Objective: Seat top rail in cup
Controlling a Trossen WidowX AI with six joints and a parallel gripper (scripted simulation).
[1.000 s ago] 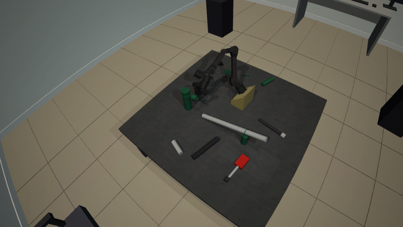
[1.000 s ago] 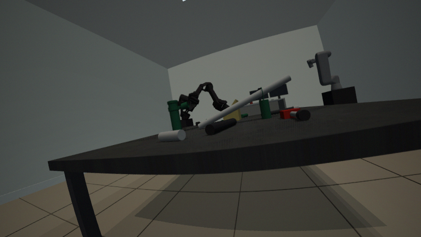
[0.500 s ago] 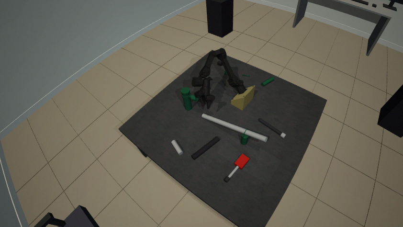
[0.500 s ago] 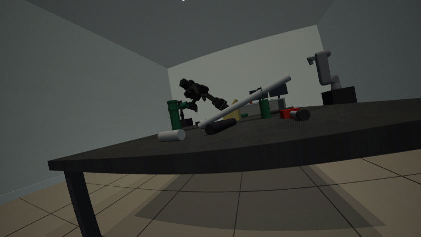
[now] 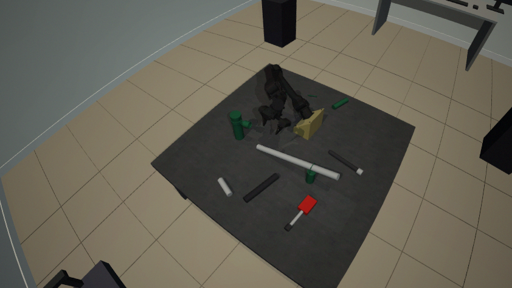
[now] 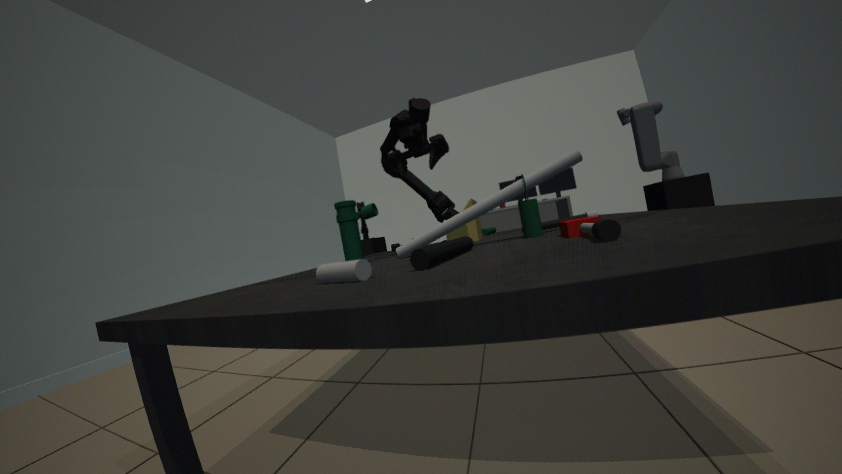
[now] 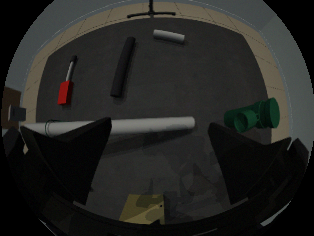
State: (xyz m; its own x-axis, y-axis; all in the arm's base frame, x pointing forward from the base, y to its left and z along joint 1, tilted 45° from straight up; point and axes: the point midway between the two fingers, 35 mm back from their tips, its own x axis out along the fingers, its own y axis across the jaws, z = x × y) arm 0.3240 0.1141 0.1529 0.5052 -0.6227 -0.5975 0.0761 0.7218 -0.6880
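Now: gripper tip 190 mm to the left of the green rail-end cup and 80 mm above it. Round my gripper tip: loop cap: 280 mm to the left, 130 mm below, 10 mm behind; then dark rod: 220 mm below, 200 mm ahead, 110 mm to the left; then short white cylinder: 330 mm ahead, 220 mm below, 50 mm to the right.
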